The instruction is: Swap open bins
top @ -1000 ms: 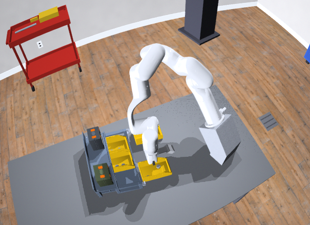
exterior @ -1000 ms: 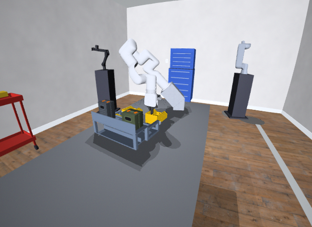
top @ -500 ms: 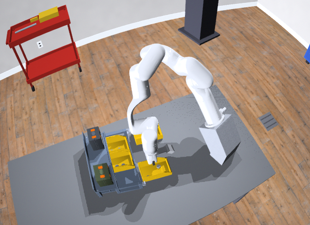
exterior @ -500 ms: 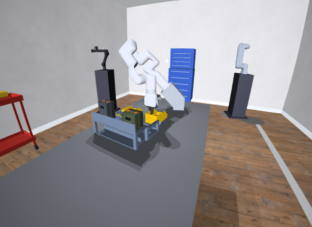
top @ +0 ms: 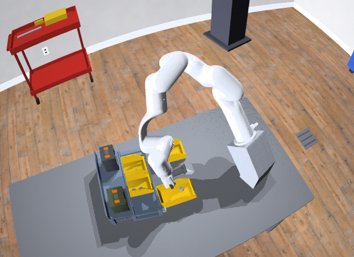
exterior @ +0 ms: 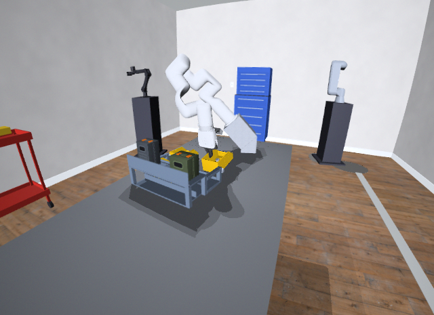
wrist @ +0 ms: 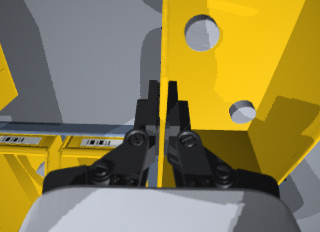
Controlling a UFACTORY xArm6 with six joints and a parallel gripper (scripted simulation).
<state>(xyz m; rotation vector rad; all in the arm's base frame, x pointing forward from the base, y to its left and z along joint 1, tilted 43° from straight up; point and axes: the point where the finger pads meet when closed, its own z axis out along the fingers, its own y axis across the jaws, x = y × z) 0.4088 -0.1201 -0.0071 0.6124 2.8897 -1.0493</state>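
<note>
My hand is 90 mm to the left of the shelf lip, 90 mm above it and 60 mm short of it. From my hand the other things lie so: olive box (280 mm ahead, 60 mm to the right, 50 mm above); dark grey box (270 mm to the right, 190 mm ahead, 60 mm above).
</note>
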